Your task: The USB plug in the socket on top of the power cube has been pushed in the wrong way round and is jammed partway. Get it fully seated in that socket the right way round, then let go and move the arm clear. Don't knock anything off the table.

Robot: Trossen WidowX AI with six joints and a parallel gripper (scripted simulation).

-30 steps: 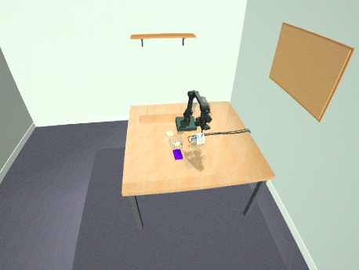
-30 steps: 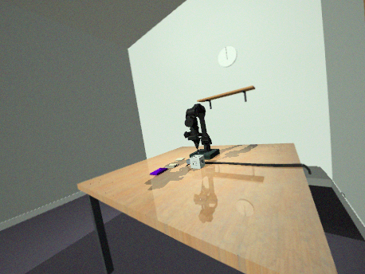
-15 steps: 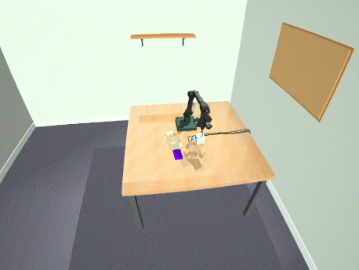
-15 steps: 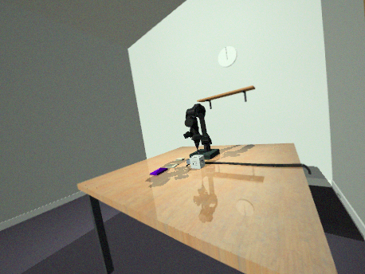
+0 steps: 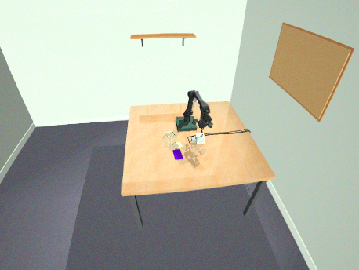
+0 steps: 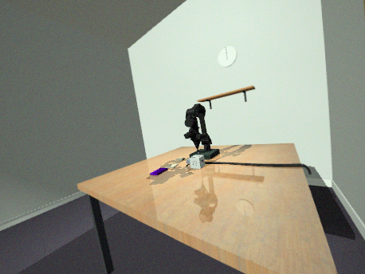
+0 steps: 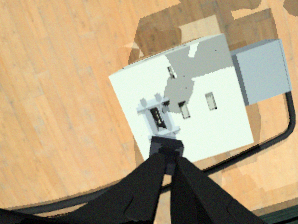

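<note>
Right now the dark USB plug is 20 mm below my gripper tip. Also, from my gripper tip: purple card: 240 mm to the right, 180 mm ahead, 130 mm below.
</note>
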